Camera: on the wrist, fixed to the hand. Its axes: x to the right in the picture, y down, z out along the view.
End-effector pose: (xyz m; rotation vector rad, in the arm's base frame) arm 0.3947 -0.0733 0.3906 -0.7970 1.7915 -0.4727
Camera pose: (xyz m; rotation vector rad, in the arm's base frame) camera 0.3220 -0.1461 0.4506 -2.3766 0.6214 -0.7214
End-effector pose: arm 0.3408 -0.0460 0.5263 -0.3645 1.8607 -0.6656
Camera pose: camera 0.2402 -0.0900 0.5724 -2.1511 1.0547 -0.9461
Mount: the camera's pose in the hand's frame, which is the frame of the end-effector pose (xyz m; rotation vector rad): 0.0270 -0.0689 -0.0933 -0.4978 -0.3987 -1.5223
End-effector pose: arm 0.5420 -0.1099 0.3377 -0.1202 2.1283 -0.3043
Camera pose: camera 0.4469 -0.1660 0.3823 -1.9147 1.2772 -0.5213
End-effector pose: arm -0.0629 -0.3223 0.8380 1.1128 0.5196 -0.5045
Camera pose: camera -0.0974 -0.2637 0.7403 -0.0695 1.0148 -1.7424
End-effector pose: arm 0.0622 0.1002 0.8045 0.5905 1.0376 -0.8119
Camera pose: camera -0.0343 0.1230 0.7386 -0.9372 1.1488 -1.7782
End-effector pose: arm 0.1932 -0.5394 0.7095 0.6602 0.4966 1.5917
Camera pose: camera 0.1804 -0.4984 0.5984 0.0666 0.1547 0.0887
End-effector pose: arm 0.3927 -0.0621 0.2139 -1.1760 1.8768 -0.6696
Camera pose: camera 0.3403 -0.1141 0.3074 -2.7877 0.5131 -0.5987
